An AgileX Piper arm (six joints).
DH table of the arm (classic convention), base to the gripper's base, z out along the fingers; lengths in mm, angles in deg. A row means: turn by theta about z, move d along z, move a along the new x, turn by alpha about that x. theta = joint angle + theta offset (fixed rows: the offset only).
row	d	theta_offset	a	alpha
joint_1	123	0	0	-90
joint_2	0	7.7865	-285	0
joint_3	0	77.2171	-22	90
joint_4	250.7	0	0	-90
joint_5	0	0	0	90
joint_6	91	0	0	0
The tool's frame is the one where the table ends.
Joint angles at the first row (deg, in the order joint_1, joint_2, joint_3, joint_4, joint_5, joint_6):
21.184 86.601 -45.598 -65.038 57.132 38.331
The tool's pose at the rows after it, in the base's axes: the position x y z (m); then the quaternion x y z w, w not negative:
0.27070 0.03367 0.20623 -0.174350 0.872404 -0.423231 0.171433
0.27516 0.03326 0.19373 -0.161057 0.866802 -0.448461 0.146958
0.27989 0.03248 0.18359 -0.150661 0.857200 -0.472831 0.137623
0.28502 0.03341 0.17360 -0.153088 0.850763 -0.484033 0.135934
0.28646 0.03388 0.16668 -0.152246 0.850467 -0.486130 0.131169
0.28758 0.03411 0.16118 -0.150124 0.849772 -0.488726 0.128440
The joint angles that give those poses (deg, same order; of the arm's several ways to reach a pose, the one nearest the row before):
22.530 91.018 -45.724 -66.563 60.436 41.290
22.658 94.796 -46.199 -67.576 63.541 44.062
22.660 98.000 -46.477 -69.732 65.788 47.415
22.659 100.687 -46.708 -71.666 66.096 49.701
22.659 102.171 -46.708 -71.938 66.096 50.880
22.659 103.386 -46.708 -72.280 66.199 52.080

